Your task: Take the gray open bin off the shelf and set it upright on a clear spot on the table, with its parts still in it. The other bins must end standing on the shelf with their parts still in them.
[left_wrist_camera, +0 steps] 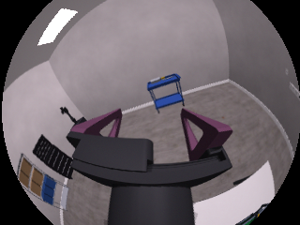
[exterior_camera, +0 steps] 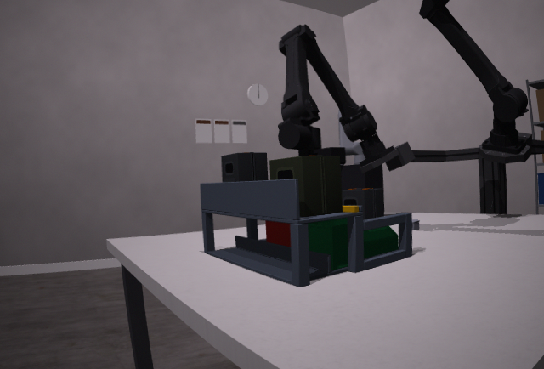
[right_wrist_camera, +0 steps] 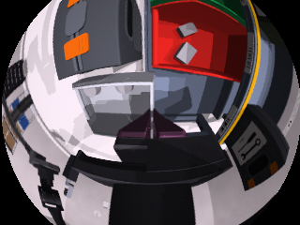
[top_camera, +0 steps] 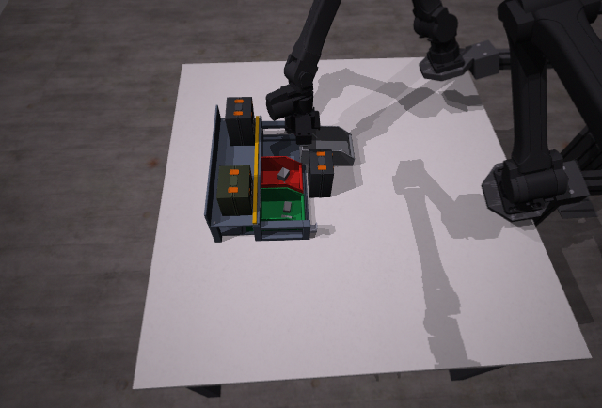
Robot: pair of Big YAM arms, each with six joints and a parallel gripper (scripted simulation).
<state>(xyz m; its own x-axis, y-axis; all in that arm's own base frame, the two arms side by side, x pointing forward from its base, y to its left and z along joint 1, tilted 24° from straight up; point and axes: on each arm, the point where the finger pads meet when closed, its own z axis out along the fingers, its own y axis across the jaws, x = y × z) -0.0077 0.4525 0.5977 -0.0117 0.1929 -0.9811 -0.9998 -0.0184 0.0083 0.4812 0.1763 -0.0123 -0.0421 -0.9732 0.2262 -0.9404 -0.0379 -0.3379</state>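
Right now the gray bin is 80 mm behind my right hand, 30 mm below it and 10 mm to the left of it. Also, from my right hand: green bin: 210 mm to the left, 110 mm ahead, 40 mm below; then red bin: 100 mm to the left, 100 mm ahead, 40 mm below; then shelf: 130 mm ahead, 90 mm to the left, 20 mm below.
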